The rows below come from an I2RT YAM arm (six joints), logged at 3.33 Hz.
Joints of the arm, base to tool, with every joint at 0 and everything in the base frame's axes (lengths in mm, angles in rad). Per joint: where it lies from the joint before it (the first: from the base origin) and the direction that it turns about. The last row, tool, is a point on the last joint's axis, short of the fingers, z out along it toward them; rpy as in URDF.
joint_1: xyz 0 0 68 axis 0 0 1
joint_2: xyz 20 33.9 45.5 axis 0 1 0
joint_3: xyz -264 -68.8 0 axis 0 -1 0
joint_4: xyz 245 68.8 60 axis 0 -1 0
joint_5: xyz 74 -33.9 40.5 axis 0 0 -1
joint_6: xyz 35.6 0 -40.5 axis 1 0 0
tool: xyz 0 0 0 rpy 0 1.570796 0
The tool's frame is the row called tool.
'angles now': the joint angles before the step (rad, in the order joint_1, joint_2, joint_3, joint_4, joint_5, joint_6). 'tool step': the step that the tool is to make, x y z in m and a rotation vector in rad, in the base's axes. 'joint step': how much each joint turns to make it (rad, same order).
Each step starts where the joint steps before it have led.
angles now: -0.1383 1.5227 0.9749 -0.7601 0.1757 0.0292
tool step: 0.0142 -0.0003 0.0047 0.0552 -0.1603 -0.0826
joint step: 0.0002 0.0000 0.0006 0.1349 -0.0457 0.1043
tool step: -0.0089 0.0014 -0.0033 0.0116 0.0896 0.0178
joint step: -0.0001 0.0000 0.0003 -0.0884 -0.0054 -0.0172
